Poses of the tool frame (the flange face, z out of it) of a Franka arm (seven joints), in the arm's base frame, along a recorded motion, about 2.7 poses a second.
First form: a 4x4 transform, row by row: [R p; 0 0 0 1], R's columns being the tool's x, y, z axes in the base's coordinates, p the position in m. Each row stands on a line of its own.
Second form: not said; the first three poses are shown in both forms.
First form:
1:
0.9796 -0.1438 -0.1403 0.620
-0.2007 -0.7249 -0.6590 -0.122
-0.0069 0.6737 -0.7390 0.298
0 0 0 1
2:
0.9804 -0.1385 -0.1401 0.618
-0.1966 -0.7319 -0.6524 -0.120
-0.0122 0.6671 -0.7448 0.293
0 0 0 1
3:
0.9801 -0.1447 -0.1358 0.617
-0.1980 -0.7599 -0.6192 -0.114
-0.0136 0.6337 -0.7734 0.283
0 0 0 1
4:
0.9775 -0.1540 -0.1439 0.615
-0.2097 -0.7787 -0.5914 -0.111
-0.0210 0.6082 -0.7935 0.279
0 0 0 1
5:
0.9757 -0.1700 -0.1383 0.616
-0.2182 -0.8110 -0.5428 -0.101
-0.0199 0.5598 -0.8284 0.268
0 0 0 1
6:
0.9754 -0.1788 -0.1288 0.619
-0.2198 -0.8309 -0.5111 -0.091
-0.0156 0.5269 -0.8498 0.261
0 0 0 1
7:
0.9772 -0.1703 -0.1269 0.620
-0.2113 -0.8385 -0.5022 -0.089
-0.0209 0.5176 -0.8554 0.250
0 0 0 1
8:
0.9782 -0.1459 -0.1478 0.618
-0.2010 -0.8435 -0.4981 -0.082
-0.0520 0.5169 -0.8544 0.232
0 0 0 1
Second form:
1: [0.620 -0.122 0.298], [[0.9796 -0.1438 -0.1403], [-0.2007 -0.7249 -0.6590], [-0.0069 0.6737 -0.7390]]
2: [0.618 -0.120 0.293], [[0.9804 -0.1385 -0.1401], [-0.1966 -0.7319 -0.6524], [-0.0122 0.6671 -0.7448]]
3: [0.617 -0.114 0.283], [[0.9801 -0.1447 -0.1358], [-0.1980 -0.7599 -0.6192], [-0.0136 0.6337 -0.7734]]
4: [0.615 -0.111 0.279], [[0.9775 -0.1540 -0.1439], [-0.2097 -0.7787 -0.5914], [-0.0210 0.6082 -0.7935]]
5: [0.616 -0.101 0.268], [[0.9757 -0.1700 -0.1383], [-0.2182 -0.8110 -0.5428], [-0.0199 0.5598 -0.8284]]
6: [0.619 -0.091 0.261], [[0.9754 -0.1788 -0.1288], [-0.2198 -0.8309 -0.5111], [-0.0156 0.5269 -0.8498]]
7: [0.620 -0.089 0.250], [[0.9772 -0.1703 -0.1269], [-0.2113 -0.8385 -0.5022], [-0.0209 0.5176 -0.8554]]
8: [0.618 -0.082 0.232], [[0.9782 -0.1459 -0.1478], [-0.2010 -0.8435 -0.4981], [-0.0520 0.5169 -0.8544]]
